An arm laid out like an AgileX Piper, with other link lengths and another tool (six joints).
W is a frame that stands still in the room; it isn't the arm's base.
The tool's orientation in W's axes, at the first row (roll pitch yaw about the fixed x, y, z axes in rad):
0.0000 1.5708 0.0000
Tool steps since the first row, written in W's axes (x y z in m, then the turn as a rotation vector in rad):
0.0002 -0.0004 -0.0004 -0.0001 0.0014 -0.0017
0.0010 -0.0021 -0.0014 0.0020 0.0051 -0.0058
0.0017 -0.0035 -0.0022 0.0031 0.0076 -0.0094
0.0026 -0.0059 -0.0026 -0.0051 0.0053 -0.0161
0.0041 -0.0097 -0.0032 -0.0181 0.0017 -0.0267
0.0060 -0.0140 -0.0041 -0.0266 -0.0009 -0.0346
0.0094 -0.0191 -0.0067 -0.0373 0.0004 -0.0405
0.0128 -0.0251 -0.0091 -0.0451 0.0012 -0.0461
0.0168 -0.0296 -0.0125 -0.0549 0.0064 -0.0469
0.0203 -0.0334 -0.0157 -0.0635 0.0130 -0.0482
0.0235 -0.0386 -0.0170 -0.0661 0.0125 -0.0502
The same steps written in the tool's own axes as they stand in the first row. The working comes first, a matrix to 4 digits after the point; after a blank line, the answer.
The tool's axes in the first row as the columns of a matrix, in W's axes (used below as rounded here):
0.0000 0.0000 1.0000
0.0000 1.0000 0.0000
-1.0000 0.0000 0.0000

0.0004 -0.0004 0.0002 0.0017 0.0014 -0.0001
0.0014 -0.0021 0.0010 0.0058 0.0051 0.0020
0.0022 -0.0035 0.0017 0.0094 0.0076 0.0031
0.0026 -0.0059 0.0026 0.0161 0.0053 -0.0051
0.0032 -0.0097 0.0041 0.0267 0.0017 -0.0181
0.0041 -0.0140 0.0060 0.0346 -0.0009 -0.0266
0.0067 -0.0191 0.0094 0.0405 0.0004 -0.0373
0.0091 -0.0251 0.0128 0.0461 0.0012 -0.0451
0.0125 -0.0296 0.0168 0.0469 0.0064 -0.0549
0.0157 -0.0334 0.0203 0.0482 0.0130 -0.0635
0.0170 -0.0386 0.0235 0.0502 0.0125 -0.0661

